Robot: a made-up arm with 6 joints.
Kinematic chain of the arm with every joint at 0, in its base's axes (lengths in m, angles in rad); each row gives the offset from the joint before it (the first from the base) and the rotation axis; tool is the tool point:
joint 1: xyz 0 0 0.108 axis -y
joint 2: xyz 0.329 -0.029 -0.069 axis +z
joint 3: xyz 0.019 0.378 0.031 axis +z
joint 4: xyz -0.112 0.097 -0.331 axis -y
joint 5: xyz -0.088 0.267 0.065 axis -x
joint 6: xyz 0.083 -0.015 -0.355 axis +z
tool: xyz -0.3 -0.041 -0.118
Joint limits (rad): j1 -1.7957..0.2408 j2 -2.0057..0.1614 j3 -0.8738..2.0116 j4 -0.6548..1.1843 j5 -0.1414..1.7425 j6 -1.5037..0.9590
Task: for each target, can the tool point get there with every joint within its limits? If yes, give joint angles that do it. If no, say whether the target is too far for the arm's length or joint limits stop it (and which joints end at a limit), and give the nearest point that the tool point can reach.
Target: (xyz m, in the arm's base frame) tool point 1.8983 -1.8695 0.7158
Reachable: no: too far | nearest point 1.3802 -0.7404 -0.1372 | short by 1.507 m
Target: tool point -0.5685 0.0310 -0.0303
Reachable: yes | joints -1.0842 -0.0251 0.9355 -0.4711 0.3492 -0.1812
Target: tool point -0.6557 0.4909 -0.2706
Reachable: yes | joints -1.2490 -0.4787 0.3660 -0.0178 0.7243 -0.6480
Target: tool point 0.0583 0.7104 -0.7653
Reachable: yes | joints -0.2558 -0.1233 -0.3634 0.0744 0.6170 -1.0213
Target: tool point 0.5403 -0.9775 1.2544
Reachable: no: joint limits stop it (at a limit: joint 1, joint 2, joint 3, joint 5, joint 6) | nearest point 0.5954 -0.2592 0.3298 | short by 1.172 m
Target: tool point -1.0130 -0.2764 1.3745
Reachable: no: joint limits stop it (at a limit: joint 1, joint 2, joint 5, joint 6) | nearest point -0.6056 0.0206 0.6482 | short by 0.884 m
